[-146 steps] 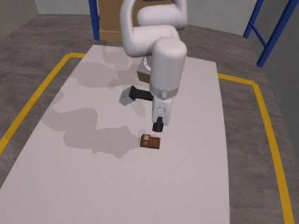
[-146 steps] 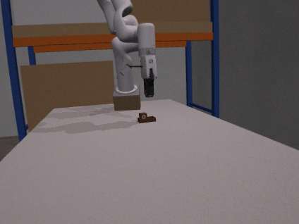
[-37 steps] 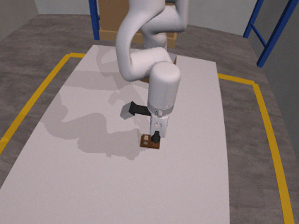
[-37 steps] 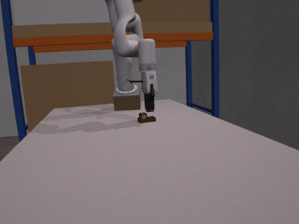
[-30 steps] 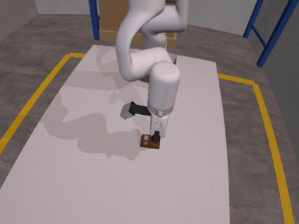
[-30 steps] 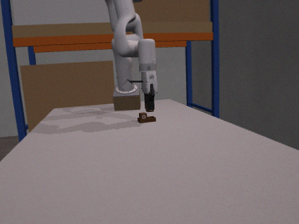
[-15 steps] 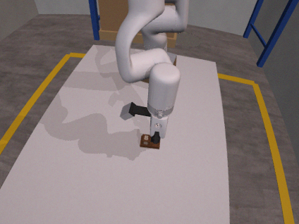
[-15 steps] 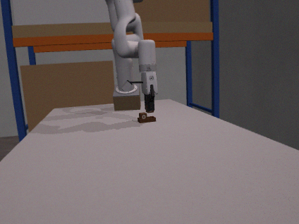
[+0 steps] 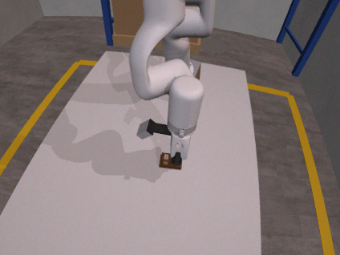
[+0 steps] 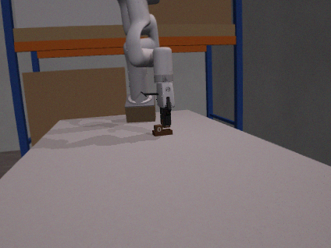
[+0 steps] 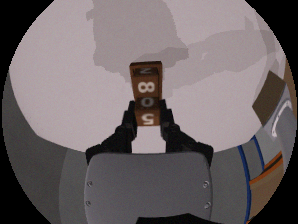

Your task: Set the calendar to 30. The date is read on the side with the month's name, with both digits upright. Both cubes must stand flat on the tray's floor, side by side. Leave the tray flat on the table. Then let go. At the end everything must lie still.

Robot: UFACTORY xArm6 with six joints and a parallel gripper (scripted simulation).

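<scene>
Right now the brown calendar tray is 2 cm to the right of my hand and 5 cm below it. Also, from my hand: brown digit cube 1 cm below.
</scene>
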